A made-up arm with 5 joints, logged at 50 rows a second.
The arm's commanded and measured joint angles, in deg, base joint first. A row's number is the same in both.
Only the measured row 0 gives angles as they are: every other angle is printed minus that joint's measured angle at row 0.
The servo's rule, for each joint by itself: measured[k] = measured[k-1] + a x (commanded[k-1-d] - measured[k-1]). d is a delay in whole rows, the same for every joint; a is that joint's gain. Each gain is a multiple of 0.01, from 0.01 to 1. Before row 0 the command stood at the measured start. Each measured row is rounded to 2 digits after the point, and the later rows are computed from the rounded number. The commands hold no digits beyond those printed.
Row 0, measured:
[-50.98, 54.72, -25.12, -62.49, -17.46]
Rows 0 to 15, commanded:
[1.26, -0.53, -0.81, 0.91, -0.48]
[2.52, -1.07, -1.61, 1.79, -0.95]
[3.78, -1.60, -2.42, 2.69, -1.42]
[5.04, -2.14, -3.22, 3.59, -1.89]
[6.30, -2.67, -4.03, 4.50, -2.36]
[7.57, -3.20, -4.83, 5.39, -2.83]
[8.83, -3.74, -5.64, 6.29, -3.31]
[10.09, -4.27, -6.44, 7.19, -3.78]
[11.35, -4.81, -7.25, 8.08, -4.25]
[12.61, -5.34, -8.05, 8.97, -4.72]
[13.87, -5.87, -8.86, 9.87, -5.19]
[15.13, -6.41, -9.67, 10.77, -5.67]
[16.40, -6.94, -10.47, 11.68, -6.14]
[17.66, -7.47, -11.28, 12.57, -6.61]
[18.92, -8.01, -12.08, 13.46, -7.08]
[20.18, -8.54, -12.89, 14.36, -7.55]
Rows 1 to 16, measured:
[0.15, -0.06, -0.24, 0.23, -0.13]
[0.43, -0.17, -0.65, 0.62, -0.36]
[0.83, -0.33, -1.18, 1.14, -0.66]
[1.34, -0.53, -1.79, 1.75, -1.00]
[1.94, -0.77, -2.46, 2.44, -1.38]
[2.62, -1.04, -3.17, 3.18, -1.79]
[3.37, -1.34, -3.91, 3.96, -2.22]
[4.18, -1.66, -4.67, 4.77, -2.66]
[5.04, -2.01, -5.44, 5.60, -3.11]
[5.95, -2.38, -6.22, 6.44, -3.56]
[6.90, -2.76, -7.01, 7.30, -4.02]
[7.89, -3.16, -7.81, 8.17, -4.48]
[8.91, -3.58, -8.61, 9.05, -4.94]
[9.96, -4.01, -9.41, 9.93, -5.41]
[11.04, -4.45, -10.21, 10.81, -5.88]
[12.14, -4.90, -11.01, 11.70, -6.35]
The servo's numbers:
d 0
a 0.12 0.11 0.30 0.25 0.28

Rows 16 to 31, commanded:
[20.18, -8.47, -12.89, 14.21, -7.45]
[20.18, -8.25, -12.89, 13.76, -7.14]
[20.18, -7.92, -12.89, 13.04, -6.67]
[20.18, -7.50, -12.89, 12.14, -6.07]
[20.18, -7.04, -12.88, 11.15, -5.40]
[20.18, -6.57, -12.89, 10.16, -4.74]
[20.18, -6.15, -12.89, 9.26, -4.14]
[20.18, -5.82, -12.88, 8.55, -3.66]
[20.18, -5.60, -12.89, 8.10, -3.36]
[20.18, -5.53, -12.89, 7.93, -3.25]
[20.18, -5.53, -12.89, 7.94, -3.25]
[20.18, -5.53, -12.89, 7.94, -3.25]
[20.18, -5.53, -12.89, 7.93, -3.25]
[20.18, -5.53, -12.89, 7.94, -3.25]
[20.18, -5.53, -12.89, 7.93, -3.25]
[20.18, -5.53, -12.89, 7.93, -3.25]
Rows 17 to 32, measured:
[13.10, -5.29, -11.57, 12.33, -6.66]
[13.95, -5.62, -11.97, 12.69, -6.79]
[14.70, -5.87, -12.25, 12.78, -6.76]
[15.36, -6.05, -12.44, 12.62, -6.57]
[15.94, -6.16, -12.57, 12.25, -6.24]
[16.45, -6.21, -12.67, 11.73, -5.82]
[16.90, -6.20, -12.74, 11.11, -5.35]
[17.29, -6.16, -12.78, 10.47, -4.88]
[17.64, -6.10, -12.81, 9.88, -4.45]
[17.94, -6.04, -12.83, 9.39, -4.11]
[18.21, -5.98, -12.85, 9.03, -3.87]
[18.45, -5.93, -12.86, 8.76, -3.70]
[18.66, -5.89, -12.87, 8.55, -3.57]
[18.84, -5.85, -12.88, 8.40, -3.48]
[19.00, -5.81, -12.88, 8.28, -3.42]
[19.14, -5.78, -12.88, 8.19, -3.37]

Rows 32 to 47, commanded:
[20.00, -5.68, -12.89, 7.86, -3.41]
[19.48, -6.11, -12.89, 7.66, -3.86]
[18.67, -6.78, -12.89, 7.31, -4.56]
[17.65, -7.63, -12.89, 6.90, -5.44]
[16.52, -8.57, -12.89, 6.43, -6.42]
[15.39, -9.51, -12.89, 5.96, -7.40]
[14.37, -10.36, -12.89, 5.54, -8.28]
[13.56, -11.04, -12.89, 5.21, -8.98]
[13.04, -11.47, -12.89, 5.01, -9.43]
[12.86, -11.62, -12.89, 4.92, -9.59]
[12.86, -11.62, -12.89, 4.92, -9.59]
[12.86, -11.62, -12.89, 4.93, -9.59]
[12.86, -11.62, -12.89, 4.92, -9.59]
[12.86, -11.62, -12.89, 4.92, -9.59]
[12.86, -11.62, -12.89, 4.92, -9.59]
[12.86, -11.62, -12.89, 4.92, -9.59]
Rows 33 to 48, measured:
[19.24, -5.77, -12.88, 8.11, -3.38]
[19.27, -5.81, -12.88, 8.00, -3.51]
[19.20, -5.92, -12.88, 7.83, -3.80]
[19.01, -6.11, -12.88, 7.60, -4.26]
[18.71, -6.38, -12.88, 7.31, -4.86]
[18.31, -6.72, -12.88, 6.97, -5.57]
[17.84, -7.12, -12.88, 6.61, -6.33]
[17.33, -7.55, -12.88, 6.26, -7.07]
[16.82, -7.98, -12.88, 5.95, -7.73]
[16.34, -8.38, -12.88, 5.69, -8.25]
[15.92, -8.74, -12.88, 5.50, -8.63]
[15.55, -9.06, -12.88, 5.36, -8.90]
[15.23, -9.34, -12.88, 5.25, -9.09]
[14.95, -9.59, -12.88, 5.17, -9.23]
[14.70, -9.81, -12.88, 5.11, -9.33]
[14.48, -10.01, -12.88, 5.06, -9.40]

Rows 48 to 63, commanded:
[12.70, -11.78, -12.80, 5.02, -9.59]
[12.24, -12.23, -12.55, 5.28, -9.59]
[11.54, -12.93, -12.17, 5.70, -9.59]
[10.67, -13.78, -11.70, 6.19, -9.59]
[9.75, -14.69, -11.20, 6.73, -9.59]
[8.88, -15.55, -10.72, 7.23, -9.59]
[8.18, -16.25, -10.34, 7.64, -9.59]
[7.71, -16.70, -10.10, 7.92, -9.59]
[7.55, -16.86, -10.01, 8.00, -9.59]
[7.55, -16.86, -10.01, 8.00, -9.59]
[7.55, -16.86, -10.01, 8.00, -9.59]
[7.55, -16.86, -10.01, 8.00, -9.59]
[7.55, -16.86, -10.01, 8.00, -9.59]
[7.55, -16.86, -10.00, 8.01, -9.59]
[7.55, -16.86, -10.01, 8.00, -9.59]
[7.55, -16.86, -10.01, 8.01, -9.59]
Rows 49 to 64, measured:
[14.27, -10.20, -12.86, 5.05, -9.45]
[14.03, -10.42, -12.77, 5.11, -9.49]
[13.73, -10.70, -12.59, 5.26, -9.52]
[13.36, -11.04, -12.32, 5.49, -9.54]
[12.93, -11.44, -11.98, 5.80, -9.55]
[12.44, -11.89, -11.60, 6.16, -9.56]
[11.93, -12.37, -11.22, 6.53, -9.57]
[11.42, -12.85, -10.88, 6.88, -9.58]
[10.96, -13.29, -10.62, 7.16, -9.58]
[10.55, -13.68, -10.44, 7.37, -9.58]
[10.19, -14.03, -10.31, 7.53, -9.58]
[9.87, -14.34, -10.22, 7.65, -9.58]
[9.59, -14.62, -10.16, 7.74, -9.58]
[9.35, -14.87, -10.11, 7.81, -9.58]
[9.13, -15.09, -10.08, 7.86, -9.58]
[8.94, -15.28, -10.06, 7.90, -9.58]

